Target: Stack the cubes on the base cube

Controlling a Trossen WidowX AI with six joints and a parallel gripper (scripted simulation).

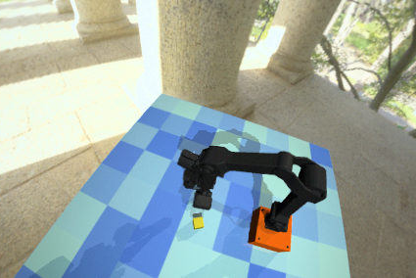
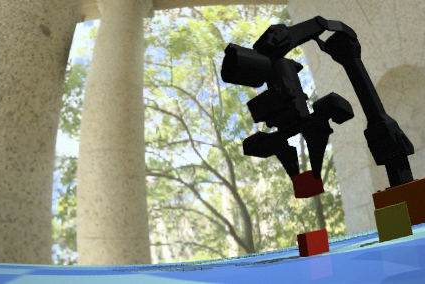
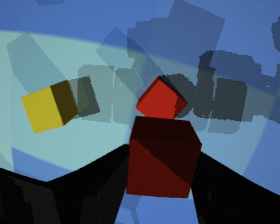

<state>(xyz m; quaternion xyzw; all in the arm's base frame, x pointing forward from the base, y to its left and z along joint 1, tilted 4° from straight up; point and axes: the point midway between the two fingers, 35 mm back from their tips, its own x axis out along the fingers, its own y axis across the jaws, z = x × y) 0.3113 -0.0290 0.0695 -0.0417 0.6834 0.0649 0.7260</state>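
The yellow base cube lies 20 mm behind my gripper tip, 110 mm to the left of it and 90 mm below it.
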